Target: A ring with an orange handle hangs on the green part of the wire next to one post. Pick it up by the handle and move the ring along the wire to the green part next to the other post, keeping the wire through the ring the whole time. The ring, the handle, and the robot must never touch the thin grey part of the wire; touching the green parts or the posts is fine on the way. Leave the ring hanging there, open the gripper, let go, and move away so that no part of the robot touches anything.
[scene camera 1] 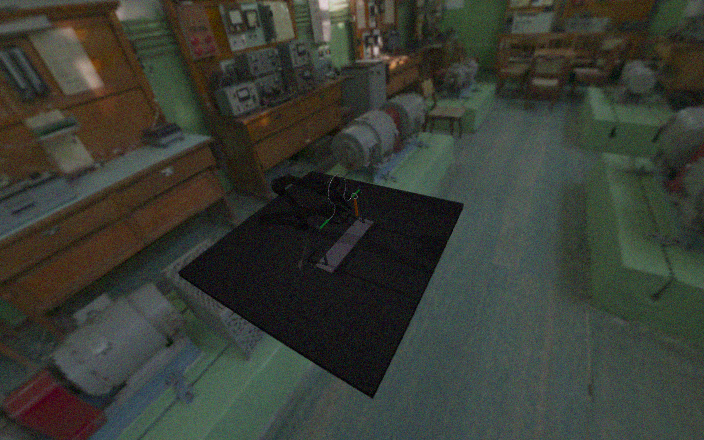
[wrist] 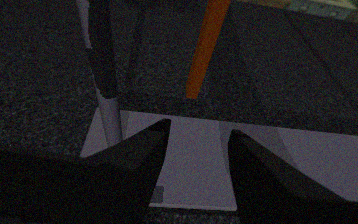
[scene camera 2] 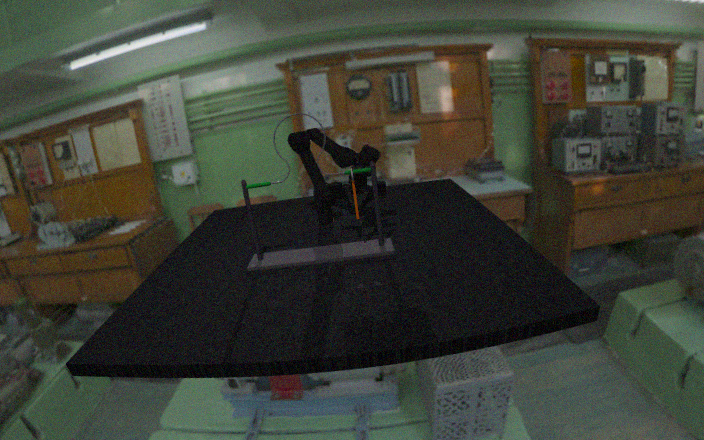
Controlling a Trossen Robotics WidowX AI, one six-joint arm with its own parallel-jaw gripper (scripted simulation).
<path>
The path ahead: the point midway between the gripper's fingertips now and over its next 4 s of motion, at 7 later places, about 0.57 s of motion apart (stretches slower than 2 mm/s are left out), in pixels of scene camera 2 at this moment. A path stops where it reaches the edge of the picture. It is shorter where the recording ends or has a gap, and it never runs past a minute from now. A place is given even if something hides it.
My gripper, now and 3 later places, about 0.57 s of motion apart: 356,207; 356,201; 356,197; 356,191
</path>
